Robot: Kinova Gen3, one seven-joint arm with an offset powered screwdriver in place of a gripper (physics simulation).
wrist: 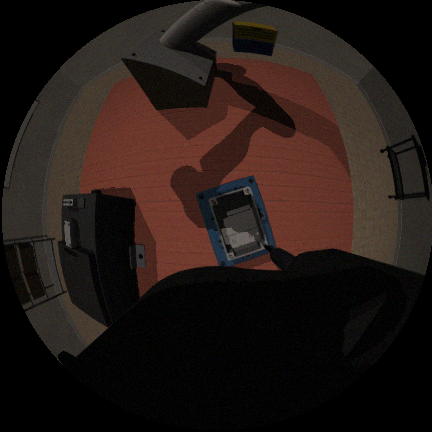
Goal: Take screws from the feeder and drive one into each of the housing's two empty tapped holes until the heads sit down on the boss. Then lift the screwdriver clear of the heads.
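Note:
The housing (226,245) is an open light-grey box with a boss at each corner. It sits on a blue plate (204,204). Screw-like round heads or holes show at its upper left, upper right and lower left corners, too small to tell apart. My screwdriver (268,247) comes in from the lower right, and its dark tip is at the housing's lower right corner, covering that boss. Whether a screw is on the tip, and whether the tip touches, cannot be told. The black feeder (116,240) stands at the left, with a small grey tab with a hole on its right side.
The robot's grey base block (170,75) stands at the upper left on the red table top (300,165). A yellow and blue box (254,39) is beyond the table at the top. Dark racks stand at the far left and right. The tool's dark body fills the bottom.

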